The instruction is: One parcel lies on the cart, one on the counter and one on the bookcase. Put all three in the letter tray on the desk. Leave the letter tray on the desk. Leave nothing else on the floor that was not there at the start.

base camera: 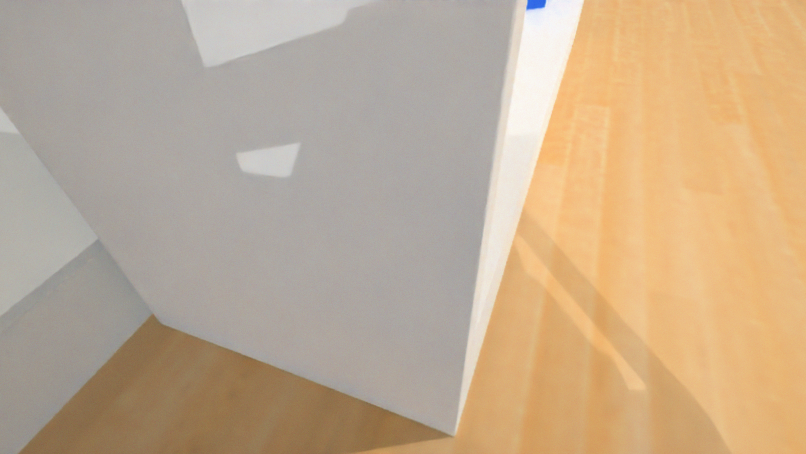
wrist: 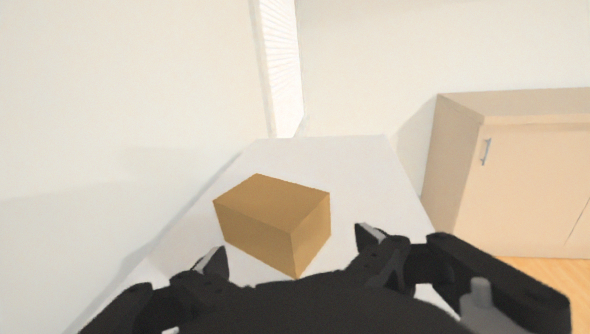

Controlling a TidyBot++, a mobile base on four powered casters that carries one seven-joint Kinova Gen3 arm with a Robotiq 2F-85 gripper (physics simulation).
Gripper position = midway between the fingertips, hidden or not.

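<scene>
There's a white bookcase (base camera: 334,195), and you'd also find it in the wrist view (wrist: 367,183). There's a beige cabinet (wrist: 500,174) too, and then my own gripper (wrist: 292,248).
</scene>
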